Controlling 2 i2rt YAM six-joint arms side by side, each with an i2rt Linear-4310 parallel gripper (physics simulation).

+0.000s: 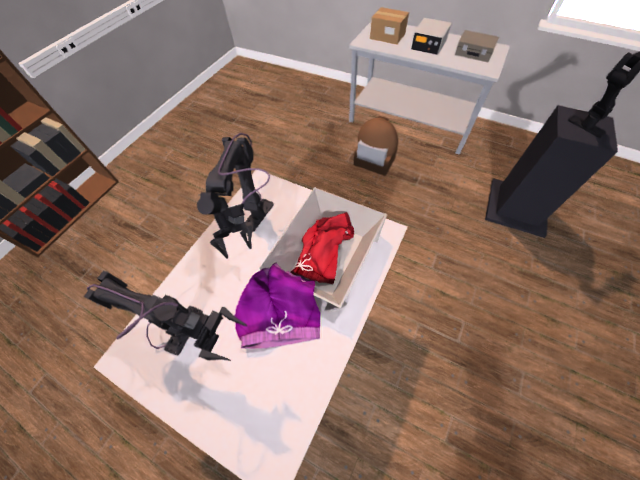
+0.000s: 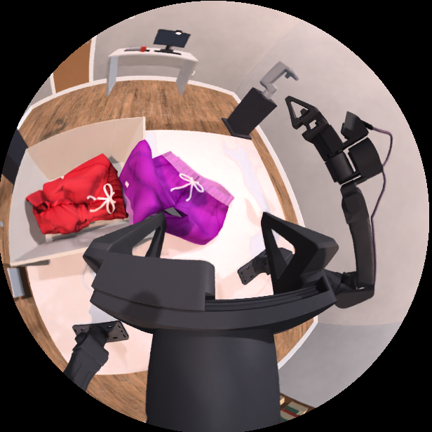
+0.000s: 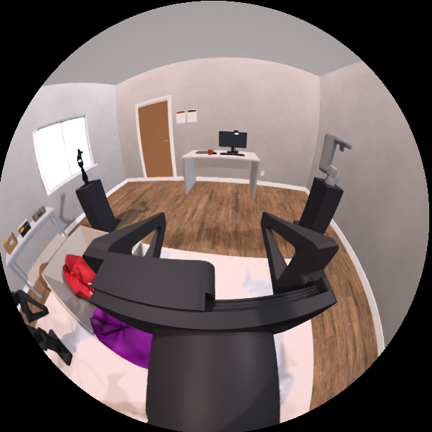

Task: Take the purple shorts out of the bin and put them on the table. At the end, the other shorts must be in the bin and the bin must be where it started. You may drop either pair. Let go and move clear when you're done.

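The purple shorts [image 1: 276,299] [image 2: 200,212] [image 3: 122,340] lie on the white table [image 1: 248,403], with their upper part against the near end of the bin [image 1: 374,232] [image 2: 75,135]. Whether that part hangs over the bin's wall I cannot tell. The red shorts [image 1: 323,245] [image 2: 80,195] [image 3: 77,277] lie inside the bin. My left gripper [image 1: 236,250] [image 2: 213,217] is open and empty, above the table left of the bin. My right gripper [image 1: 236,341] [image 3: 213,217] is open and empty, left of the purple shorts' waistband and apart from them.
The bin's long left wall stands beside my left gripper. The purple shorts lie to the right of my right arm [image 1: 168,312]. A grey bench [image 1: 429,59], a brown backpack [image 1: 378,136] and a black pedestal [image 1: 555,165] stand on the floor beyond the table.
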